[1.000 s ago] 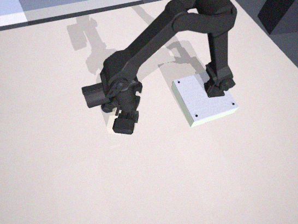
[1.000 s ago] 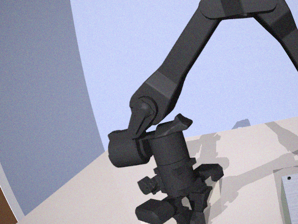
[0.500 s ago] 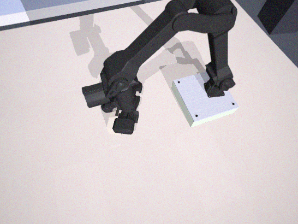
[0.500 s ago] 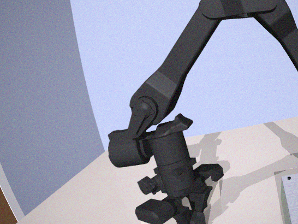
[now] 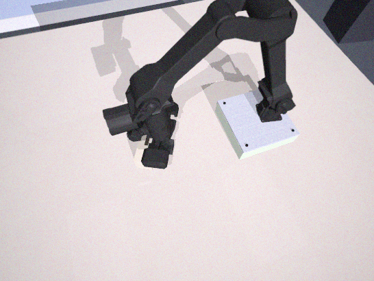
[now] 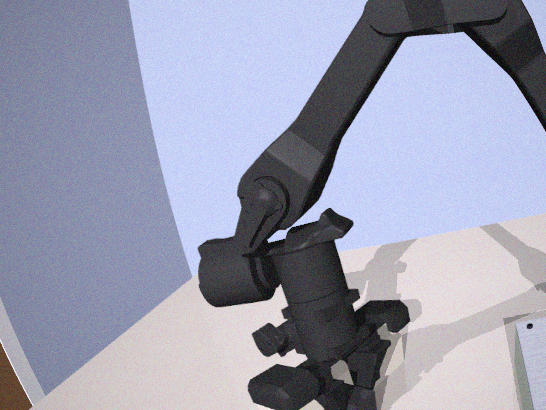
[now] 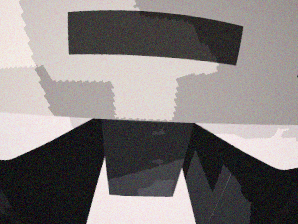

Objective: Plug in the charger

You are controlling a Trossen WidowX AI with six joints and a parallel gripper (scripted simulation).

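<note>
My gripper tip is now 2 cm short of the charger, 1 cm to the left of it and 1 cm below it.
</note>
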